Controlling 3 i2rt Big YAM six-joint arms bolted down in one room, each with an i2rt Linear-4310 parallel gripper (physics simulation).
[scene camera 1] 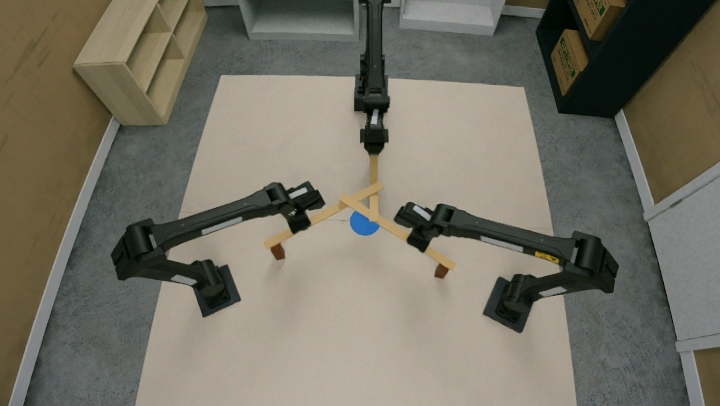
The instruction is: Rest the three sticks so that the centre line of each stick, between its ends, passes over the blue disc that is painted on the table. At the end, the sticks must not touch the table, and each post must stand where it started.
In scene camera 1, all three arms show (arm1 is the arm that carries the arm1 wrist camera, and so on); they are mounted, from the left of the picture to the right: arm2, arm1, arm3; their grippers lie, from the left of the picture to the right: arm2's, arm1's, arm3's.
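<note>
The left stick point(325, 215) slants up rightward from above a brown post point(278, 252). The right stick point(392, 229) slants up leftward from above another brown post point(441, 271). The far stick point(373, 170) points toward the front; its far end is hidden under arm1's gripper, and no post shows there. The inner parts of the sticks cross in a small triangle beside and over the far edge of the blue disc point(363, 227). Arm2's gripper point(298, 223) appears shut on the left stick, arm3's gripper point(417, 241) on the right stick, arm1's gripper point(374, 151) on the far stick. Fingertips are mostly hidden.
Arm2 reaches in from the left, arm3 from the right and arm1 from the back of the pale table top point(352, 342). A wooden shelf point(100, 42), grey-white cabinets and a black shelf point(605, 75) with cartons stand around it.
</note>
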